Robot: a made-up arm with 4 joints.
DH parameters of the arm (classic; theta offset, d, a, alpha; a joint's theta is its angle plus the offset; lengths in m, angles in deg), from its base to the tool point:
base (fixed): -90 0.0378 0 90
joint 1: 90 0.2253 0.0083 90
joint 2: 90 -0.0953 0.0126 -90
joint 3: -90 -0.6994 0.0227 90
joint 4: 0 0.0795 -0.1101 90
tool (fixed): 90 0.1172 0 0
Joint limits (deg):
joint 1: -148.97..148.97
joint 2: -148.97..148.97
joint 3: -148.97..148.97
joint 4: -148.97..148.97
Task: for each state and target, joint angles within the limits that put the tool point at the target. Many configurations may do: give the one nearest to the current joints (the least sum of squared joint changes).
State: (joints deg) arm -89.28 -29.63 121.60 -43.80
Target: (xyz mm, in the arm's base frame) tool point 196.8 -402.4 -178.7
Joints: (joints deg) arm -114.05 -39.80 123.60 -78.90
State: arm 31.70 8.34 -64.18 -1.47
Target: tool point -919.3 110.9 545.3
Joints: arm -8.89 52.95 -71.23 14.67
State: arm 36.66 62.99 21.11 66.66
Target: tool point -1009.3 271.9 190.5
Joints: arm 65.50 70.93 19.01 72.39
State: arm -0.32 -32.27 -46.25 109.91
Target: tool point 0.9 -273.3 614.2
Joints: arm -21.70 -8.89 -21.47 148.97
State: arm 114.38 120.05 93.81 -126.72
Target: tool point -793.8 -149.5 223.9
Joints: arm 140.36 121.32 100.51 -78.85
